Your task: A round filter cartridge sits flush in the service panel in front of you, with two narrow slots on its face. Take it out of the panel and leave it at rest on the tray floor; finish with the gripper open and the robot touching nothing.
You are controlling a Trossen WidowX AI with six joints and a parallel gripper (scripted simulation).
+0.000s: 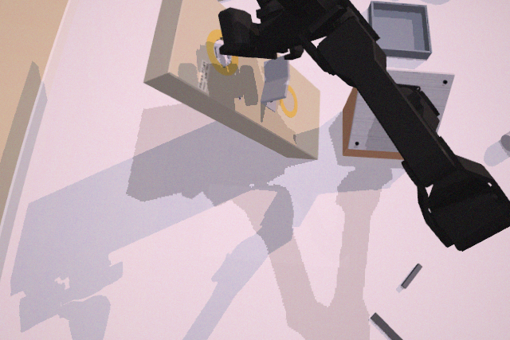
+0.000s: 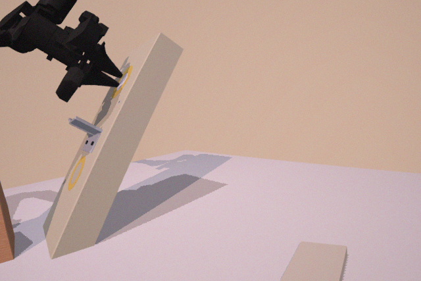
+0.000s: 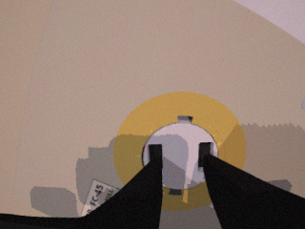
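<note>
Now: gripper tip 2 cm short of the round filter cartridge and 1 cm above it. Round my gripper tip: grey tray: 39 cm behind, 28 cm to the right, 28 cm below; beige block: 39 cm to the right, 28 cm below, 7 cm ahead; grey bracket: 10 cm below, 8 cm behind.
</note>
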